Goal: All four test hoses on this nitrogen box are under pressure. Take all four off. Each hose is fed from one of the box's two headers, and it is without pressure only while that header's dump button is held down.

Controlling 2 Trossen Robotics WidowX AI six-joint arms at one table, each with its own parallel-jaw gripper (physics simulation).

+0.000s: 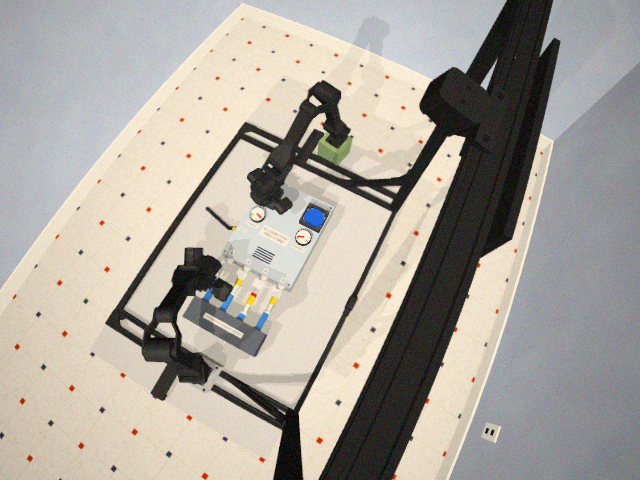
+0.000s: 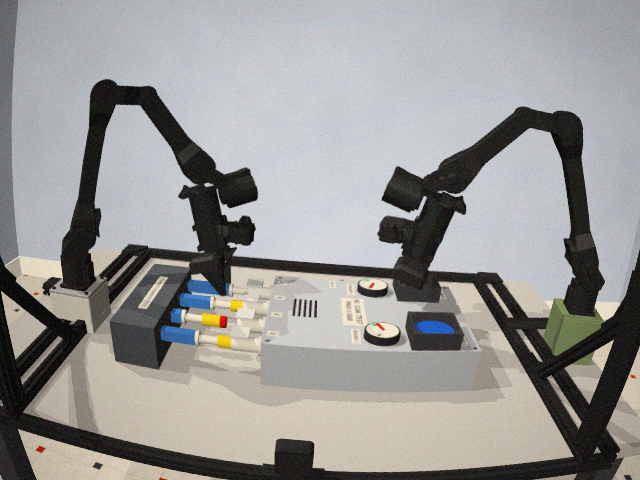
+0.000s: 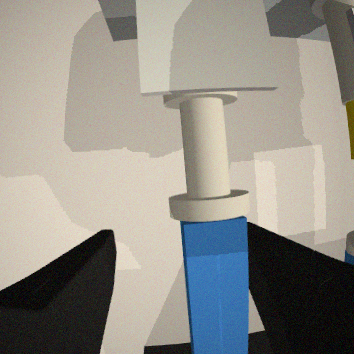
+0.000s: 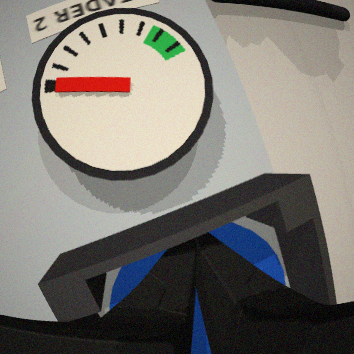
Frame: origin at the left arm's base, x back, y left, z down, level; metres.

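Where they show: left gripper, fingertip midpoint: point(image 1: 214, 280) point(image 2: 226, 291) point(image 3: 176, 238); right gripper, fingertip midpoint: point(image 4: 192, 241); left arm's base, origin of the base link: point(image 1: 199, 372) point(image 2: 78, 283); right arm's base, origin of the base link: point(image 1: 335, 139) point(image 2: 578, 309).
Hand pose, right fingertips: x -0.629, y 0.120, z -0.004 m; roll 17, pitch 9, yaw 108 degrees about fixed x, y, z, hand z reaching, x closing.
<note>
Things, the pixels of their top centre, and the offset from my right fingertips. "spot": a spot on its surface instead.
- grey nitrogen box, surface spot: point(image 2: 330, 361) spot: dy -0.242, dx +0.132, dz +0.026 m
- farthest hose, surface spot: point(image 3: 215, 290) point(image 2: 218, 284) spot: dy +0.000, dx +0.351, dz +0.019 m
- nearest, surface spot: point(image 2: 179, 335) spot: dy -0.221, dx +0.375, dz +0.023 m
- header 2 button housing, surface spot: point(image 4: 165, 225) spot: dy -0.008, dx +0.012, dz -0.015 m
- header 2 gauge, surface spot: point(image 4: 125, 125) spot: dy -0.009, dx +0.044, dz -0.011 m
- header 1 gauge, surface spot: point(image 2: 382, 333) point(image 1: 306, 239) spot: dy -0.209, dx +0.055, dz -0.011 m
- header 1 blue button, middle of its top: point(image 2: 434, 330) point(image 1: 314, 217) dy -0.195, dx -0.032, dz -0.013 m
- dark block, surface spot: point(image 2: 135, 341) spot: dy -0.247, dx +0.450, dz +0.034 m
- black line, surface spot: point(image 1: 219, 218) spot: dy +0.139, dx +0.118, dz +0.070 m
The grey nitrogen box point(image 1: 286, 258) point(image 2: 330, 361) has four hoses plugged in. The farthest hose point(image 2: 209, 287) point(image 3: 215, 290) has a plain blue grip. The second point(image 2: 196, 301) and nearest point(image 2: 179, 335) have yellow bands; the third point(image 2: 210, 320) has yellow and red. My left gripper point(image 3: 176, 238) point(image 2: 223, 289) is open, its fingers on both sides of the farthest hose's blue grip, the right finger closer. My right gripper point(image 4: 192, 241) is shut and empty, tips inside the header 2 button housing point(image 4: 165, 225) over the blue button point(image 4: 250, 245). The header 2 gauge point(image 4: 125, 125) needle is at the scale's low end.
The header 1 gauge point(image 1: 303, 237) point(image 2: 382, 333) needle points near its green zone. The header 1 blue button point(image 1: 313, 217) point(image 2: 434, 327) has no gripper on it. A dark block point(image 1: 255, 343) point(image 2: 135, 341) stands at the hoses' outer ends. A black line point(image 1: 219, 218) lies beside the box.
</note>
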